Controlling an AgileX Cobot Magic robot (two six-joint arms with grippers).
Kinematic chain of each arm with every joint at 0, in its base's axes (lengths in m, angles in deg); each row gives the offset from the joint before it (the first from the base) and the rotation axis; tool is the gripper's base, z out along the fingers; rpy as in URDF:
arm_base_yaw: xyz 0 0 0.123 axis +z
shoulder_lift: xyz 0 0 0 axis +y
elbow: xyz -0.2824 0 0.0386 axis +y
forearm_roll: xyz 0.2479 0 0.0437 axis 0.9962 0 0.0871
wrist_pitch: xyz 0 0 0 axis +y
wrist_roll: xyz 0.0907 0 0.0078 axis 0.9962 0 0.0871
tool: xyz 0 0 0 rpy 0 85 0
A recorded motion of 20 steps. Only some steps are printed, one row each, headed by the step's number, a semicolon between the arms.
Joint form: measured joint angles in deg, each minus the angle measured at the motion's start. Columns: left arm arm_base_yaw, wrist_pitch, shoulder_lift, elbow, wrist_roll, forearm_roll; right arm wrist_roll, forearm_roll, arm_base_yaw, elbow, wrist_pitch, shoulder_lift.
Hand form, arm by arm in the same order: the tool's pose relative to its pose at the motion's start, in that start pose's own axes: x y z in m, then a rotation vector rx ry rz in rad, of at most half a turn. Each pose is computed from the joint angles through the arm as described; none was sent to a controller.
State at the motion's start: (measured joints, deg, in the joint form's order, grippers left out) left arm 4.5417 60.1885 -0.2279 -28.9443 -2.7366 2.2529; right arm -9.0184 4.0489 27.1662 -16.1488 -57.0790 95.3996
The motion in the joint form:
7: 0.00 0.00 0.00 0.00 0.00 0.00; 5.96 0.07 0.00 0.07 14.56 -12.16
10: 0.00 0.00 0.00 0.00 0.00 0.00; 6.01 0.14 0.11 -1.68 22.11 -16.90
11: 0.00 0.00 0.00 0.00 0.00 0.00; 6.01 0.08 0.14 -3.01 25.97 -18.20
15: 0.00 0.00 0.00 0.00 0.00 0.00; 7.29 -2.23 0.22 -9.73 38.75 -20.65
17: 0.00 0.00 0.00 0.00 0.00 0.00; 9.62 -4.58 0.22 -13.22 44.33 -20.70
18: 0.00 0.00 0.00 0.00 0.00 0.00; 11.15 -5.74 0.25 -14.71 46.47 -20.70
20: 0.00 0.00 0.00 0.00 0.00 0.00; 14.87 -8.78 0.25 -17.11 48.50 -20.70
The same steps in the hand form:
7: 0.0000 0.0000 0.0000 0.0000 0.0000 0.0000; -0.0221 -0.0029 -0.0214 -0.0133 0.0425 0.1162
10: 0.0000 0.0000 0.0000 0.0000 0.0000 0.0000; -0.0358 -0.0038 -0.0268 -0.0226 0.0605 0.1226
11: 0.0000 0.0000 0.0000 0.0000 0.0000 0.0000; -0.0412 -0.0039 -0.0268 -0.0289 0.0815 0.1233
15: 0.0000 0.0000 0.0000 0.0000 0.0000 0.0000; -0.0671 -0.0038 -0.0210 -0.0614 0.1417 0.1123
17: 0.0000 0.0000 0.0000 0.0000 0.0000 0.0000; -0.0785 -0.0038 -0.0166 -0.0753 0.1765 0.1134
18: 0.0000 0.0000 0.0000 0.0000 0.0000 0.0000; -0.0838 -0.0039 -0.0148 -0.0791 0.1879 0.1198
20: 0.0000 0.0000 0.0000 0.0000 0.0000 0.0000; -0.0945 -0.0043 -0.0120 -0.0845 0.1821 0.1329

